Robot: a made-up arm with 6 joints. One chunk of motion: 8 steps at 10 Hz.
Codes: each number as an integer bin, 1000 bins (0 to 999) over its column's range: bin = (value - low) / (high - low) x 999, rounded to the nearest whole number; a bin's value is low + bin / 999 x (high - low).
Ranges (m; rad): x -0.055..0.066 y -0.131..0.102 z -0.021..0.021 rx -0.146..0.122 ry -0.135..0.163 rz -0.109..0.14
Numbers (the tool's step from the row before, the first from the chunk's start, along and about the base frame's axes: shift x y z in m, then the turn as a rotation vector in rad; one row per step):
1: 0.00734 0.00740 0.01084 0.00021 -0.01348 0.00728
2: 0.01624 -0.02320 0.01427 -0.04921 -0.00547 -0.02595
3: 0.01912 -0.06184 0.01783 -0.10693 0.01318 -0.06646
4: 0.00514 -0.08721 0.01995 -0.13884 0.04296 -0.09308
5: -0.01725 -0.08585 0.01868 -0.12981 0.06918 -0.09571
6: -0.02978 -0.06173 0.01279 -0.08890 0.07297 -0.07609
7: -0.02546 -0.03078 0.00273 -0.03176 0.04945 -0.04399
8: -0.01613 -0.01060 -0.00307 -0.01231 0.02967 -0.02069
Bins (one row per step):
1: 515 593 757 545 407 467
2: 588 462 839 361 434 333
3: 612 297 924 146 497 171
4: 497 188 974 27 597 64
5: 312 194 944 60 684 53
6: 208 297 804 213 697 132
7: 244 430 564 426 618 261
8: 321 516 426 498 552 354

